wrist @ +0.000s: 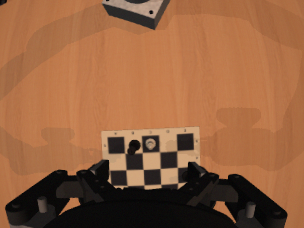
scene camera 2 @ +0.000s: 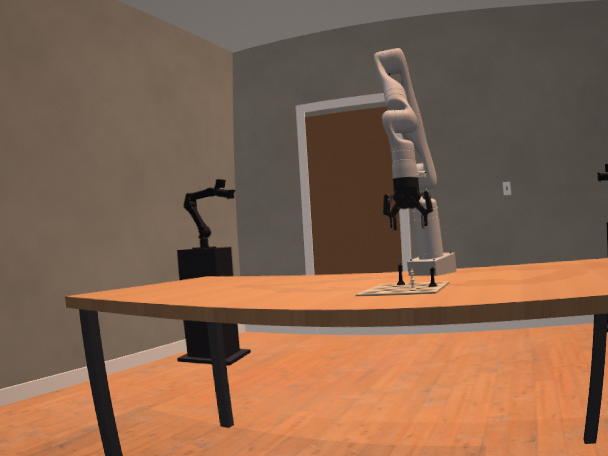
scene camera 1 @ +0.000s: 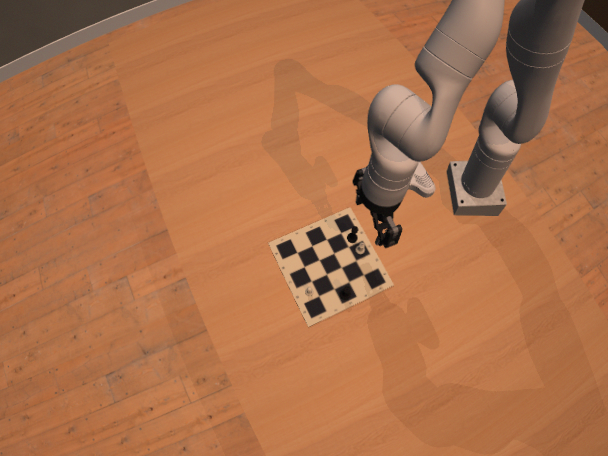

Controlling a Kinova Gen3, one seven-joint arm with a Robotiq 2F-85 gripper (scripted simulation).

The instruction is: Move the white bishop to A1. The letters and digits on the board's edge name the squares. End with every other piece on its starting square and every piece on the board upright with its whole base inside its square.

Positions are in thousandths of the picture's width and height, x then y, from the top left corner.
Note:
In view: my gripper (scene camera 2: 674, 503) and a chessboard (scene camera 1: 525, 562).
The chessboard shows as well in the wrist view (wrist: 535, 735). My gripper is seen too in the wrist view (wrist: 488, 748) and in scene camera 1 (scene camera 1: 609, 488).

